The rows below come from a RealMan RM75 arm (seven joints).
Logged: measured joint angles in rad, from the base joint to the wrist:
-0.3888 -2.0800 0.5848 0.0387 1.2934 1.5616 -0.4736
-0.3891 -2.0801 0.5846 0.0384 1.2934 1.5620 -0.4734
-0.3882 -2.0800 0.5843 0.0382 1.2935 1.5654 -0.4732
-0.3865 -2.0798 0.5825 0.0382 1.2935 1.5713 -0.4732
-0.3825 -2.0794 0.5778 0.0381 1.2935 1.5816 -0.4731
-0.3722 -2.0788 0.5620 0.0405 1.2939 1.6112 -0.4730
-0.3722 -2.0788 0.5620 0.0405 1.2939 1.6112 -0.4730
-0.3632 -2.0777 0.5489 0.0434 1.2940 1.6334 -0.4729
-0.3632 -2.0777 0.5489 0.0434 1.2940 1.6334 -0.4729
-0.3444 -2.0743 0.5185 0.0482 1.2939 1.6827 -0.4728
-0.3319 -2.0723 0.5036 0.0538 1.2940 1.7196 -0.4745
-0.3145 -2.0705 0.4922 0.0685 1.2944 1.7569 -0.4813
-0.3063 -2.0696 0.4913 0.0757 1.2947 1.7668 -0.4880
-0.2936 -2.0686 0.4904 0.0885 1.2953 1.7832 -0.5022
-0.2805 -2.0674 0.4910 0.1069 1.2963 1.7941 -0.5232
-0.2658 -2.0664 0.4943 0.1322 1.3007 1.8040 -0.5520
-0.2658 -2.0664 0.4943 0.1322 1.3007 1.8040 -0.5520
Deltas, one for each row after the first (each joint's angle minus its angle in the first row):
-0.0003 -0.0001 -0.0002 -0.0003 0.0000 0.0004 0.0002
0.0006 0.0000 -0.0005 -0.0005 0.0001 0.0038 0.0004
0.0023 0.0002 -0.0023 -0.0005 0.0001 0.0097 0.0004
0.0063 0.0006 -0.0070 -0.0006 0.0001 0.0200 0.0005
0.0166 0.0012 -0.0228 0.0018 0.0005 0.0496 0.0006
0.0166 0.0012 -0.0228 0.0018 0.0005 0.0496 0.0006
0.0256 0.0023 -0.0359 0.0047 0.0006 0.0718 0.0007
0.0256 0.0023 -0.0359 0.0047 0.0006 0.0718 0.0007
0.0444 0.0057 -0.0663 0.0095 0.0005 0.1211 0.0008
0.0569 0.0077 -0.0812 0.0151 0.0006 0.1580 -0.0009
0.0743 0.0095 -0.0926 0.0298 0.0010 0.1953 -0.0077
0.0825 0.0104 -0.0935 0.0370 0.0013 0.2052 -0.0144
0.0952 0.0114 -0.0944 0.0498 0.0019 0.2216 -0.0286
0.1083 0.0126 -0.0938 0.0682 0.0029 0.2325 -0.0496
0.1230 0.0136 -0.0905 0.0935 0.0073 0.2424 -0.0784
0.1230 0.0136 -0.0905 0.0935 0.0073 0.2424 -0.0784

